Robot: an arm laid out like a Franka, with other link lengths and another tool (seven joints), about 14 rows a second.
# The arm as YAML. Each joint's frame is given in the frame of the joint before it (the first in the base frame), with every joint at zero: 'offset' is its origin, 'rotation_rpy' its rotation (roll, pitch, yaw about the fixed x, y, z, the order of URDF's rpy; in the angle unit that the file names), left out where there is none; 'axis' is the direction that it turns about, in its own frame. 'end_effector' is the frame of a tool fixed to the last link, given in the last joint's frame.
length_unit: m
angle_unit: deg
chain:
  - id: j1
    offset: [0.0, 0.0, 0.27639]
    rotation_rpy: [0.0, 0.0, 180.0]
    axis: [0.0, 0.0, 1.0]
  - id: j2
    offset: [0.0, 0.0, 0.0]
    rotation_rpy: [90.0, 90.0, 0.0]
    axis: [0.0, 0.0, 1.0]
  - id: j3
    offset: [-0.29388, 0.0, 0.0]
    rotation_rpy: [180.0, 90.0, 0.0]
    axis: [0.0, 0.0, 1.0]
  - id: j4
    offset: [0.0, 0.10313, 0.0]
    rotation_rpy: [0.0, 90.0, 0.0]
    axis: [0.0, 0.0, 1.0]
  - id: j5
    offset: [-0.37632, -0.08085, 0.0]
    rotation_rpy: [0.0, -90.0, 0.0]
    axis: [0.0, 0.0, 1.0]
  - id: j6
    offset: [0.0, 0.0, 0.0]
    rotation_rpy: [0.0, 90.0, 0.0]
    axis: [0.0, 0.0, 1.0]
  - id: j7
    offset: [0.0, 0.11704, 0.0]
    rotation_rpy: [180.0, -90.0, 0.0]
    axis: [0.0, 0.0, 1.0]
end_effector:
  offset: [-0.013, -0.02, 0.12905]
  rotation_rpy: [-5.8, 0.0, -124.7]
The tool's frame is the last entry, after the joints.
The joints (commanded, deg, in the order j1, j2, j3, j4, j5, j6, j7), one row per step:
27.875 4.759 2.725 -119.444 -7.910 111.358 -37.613
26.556 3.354 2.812 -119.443 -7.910 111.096 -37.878
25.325 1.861 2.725 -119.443 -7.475 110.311 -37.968
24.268 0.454 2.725 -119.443 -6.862 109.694 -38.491
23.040 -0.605 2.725 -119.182 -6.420 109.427 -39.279
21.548 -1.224 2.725 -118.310 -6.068 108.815 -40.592
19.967 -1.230 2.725 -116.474 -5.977 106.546 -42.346
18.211 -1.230 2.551 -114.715 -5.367 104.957 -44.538
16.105 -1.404 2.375 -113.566 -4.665 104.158 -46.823
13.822 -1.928 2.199 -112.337 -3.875 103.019 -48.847
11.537 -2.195 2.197 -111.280 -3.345 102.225 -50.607
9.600 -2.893 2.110 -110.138 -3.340 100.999 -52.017
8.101 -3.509 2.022 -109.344 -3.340 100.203 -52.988
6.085 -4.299 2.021 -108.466 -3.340 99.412 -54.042
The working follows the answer.
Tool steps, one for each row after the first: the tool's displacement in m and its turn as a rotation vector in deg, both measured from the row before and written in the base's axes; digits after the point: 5 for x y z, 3 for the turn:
0.00595 -0.01094 0.01368 0.533 -0.976 -1.004
0.00453 -0.01221 0.01369 0.560 -0.493 -1.548
0.00280 -0.00961 0.01311 0.796 -0.411 -0.924
0.00511 -0.01038 0.01232 0.833 -0.667 -0.698
0.00761 -0.01231 0.01240 0.720 -0.487 -0.424
0.00793 -0.01413 0.01136 -0.024 0.634 -0.109
0.00934 -0.01627 0.01210 0.748 0.333 -0.167
0.00906 -0.01987 0.01024 0.998 0.004 -0.365
0.00763 -0.02218 0.01388 1.054 -0.163 -0.824
0.00681 -0.02106 0.01042 0.774 -0.230 -0.770
0.00379 -0.02007 0.01455 0.235 -0.493 -0.695
0.00218 -0.01583 0.01153 0.174 -0.534 -0.667
0.00200 -0.02012 0.01398 0.184 -0.796 -1.013

Tool pose at each row, in the base's axes (x y z in m, rotation vector in deg; rounded; the steps above come from the unrounded poses):
0.48937 0.30333 0.26056 103.409 140.135 -14.837
0.49532 0.29239 0.27424 104.579 138.935 -13.346
0.49985 0.28018 0.28793 106.579 137.580 -12.335
0.50265 0.27057 0.30104 107.914 136.934 -11.078
0.50776 0.26020 0.31336 108.887 136.328 -9.505
0.51537 0.24788 0.32576 109.531 136.012 -8.218
0.52331 0.23375 0.33711 109.895 136.299 -8.883
0.53265 0.21748 0.34921 110.547 136.754 -8.355
0.54171 0.19761 0.35945 111.419 136.946 -7.212
0.54933 0.17543 0.37333 112.803 136.617 -5.847
0.55614 0.15438 0.38376 113.966 136.136 -4.735
0.55993 0.13431 0.39830 114.686 135.281 -3.983
0.56212 0.11847 0.40983 115.319 134.392 -3.261
0.56411 0.09835 0.42381 116.237 133.002 -2.279

